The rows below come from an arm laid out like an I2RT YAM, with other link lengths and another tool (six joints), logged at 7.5 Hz.
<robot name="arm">
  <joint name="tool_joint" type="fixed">
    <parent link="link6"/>
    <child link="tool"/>
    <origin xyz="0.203 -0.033 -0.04" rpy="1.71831 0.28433 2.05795"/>
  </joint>
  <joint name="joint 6" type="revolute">
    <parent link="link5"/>
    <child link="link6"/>
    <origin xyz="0.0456 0 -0.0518"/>
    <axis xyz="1 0 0"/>
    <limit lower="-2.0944" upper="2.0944"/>
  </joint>
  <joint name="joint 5" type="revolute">
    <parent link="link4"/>
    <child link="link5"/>
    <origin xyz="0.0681 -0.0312 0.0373"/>
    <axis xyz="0 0 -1"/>
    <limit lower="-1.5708" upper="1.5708"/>
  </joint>
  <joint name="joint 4" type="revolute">
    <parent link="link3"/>
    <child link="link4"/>
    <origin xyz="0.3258 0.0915 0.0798"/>
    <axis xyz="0 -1 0"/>
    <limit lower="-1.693" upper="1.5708"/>
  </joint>
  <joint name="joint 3" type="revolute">
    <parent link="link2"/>
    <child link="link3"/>
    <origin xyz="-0.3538 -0.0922 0"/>
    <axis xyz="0 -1 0"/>
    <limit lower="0" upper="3.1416"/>
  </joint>
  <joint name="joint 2" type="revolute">
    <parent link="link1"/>
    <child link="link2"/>
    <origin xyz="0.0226 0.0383 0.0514"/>
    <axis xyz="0 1 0"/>
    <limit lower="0" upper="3.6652"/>
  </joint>
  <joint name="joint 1" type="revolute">
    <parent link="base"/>
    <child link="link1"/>
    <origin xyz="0 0 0.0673"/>
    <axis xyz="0 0 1"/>
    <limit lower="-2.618" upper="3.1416"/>
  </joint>
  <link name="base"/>
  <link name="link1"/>
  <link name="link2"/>
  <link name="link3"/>
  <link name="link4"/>
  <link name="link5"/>
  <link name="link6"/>
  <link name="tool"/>
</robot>
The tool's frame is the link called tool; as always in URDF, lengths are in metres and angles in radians.
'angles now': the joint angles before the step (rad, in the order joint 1, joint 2, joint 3, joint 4, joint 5, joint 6). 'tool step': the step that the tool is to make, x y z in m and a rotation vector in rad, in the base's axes. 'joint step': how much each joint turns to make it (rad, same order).
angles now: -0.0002, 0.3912, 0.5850, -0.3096, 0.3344, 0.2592
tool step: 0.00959, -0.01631, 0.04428, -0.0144, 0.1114, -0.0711
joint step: 0.0001, 0.2053, 0.2373, -0.1427, 0.0726, -0.0022
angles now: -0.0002, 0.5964, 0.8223, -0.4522, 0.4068, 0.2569
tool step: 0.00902, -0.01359, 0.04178, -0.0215, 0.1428, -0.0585
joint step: 0.0000, 0.2068, 0.2723, -0.2068, 0.0622, -0.0038
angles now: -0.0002, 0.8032, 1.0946, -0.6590, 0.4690, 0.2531
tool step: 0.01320, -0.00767, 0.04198, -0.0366, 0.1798, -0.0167
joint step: 0.0001, 0.2293, 0.3262, -0.2633, 0.0310, -0.0290
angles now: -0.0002, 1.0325, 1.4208, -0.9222, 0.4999, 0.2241
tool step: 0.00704, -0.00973, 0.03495, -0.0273, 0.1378, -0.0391
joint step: 0.0000, 0.1971, 0.3025, -0.2429, 0.0476, -0.0004
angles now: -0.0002, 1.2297, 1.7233, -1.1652, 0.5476, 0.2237
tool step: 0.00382, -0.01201, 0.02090, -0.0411, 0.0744, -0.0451
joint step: 0.0000, 0.1205, 0.1808, -0.1335, 0.0610, -0.0023
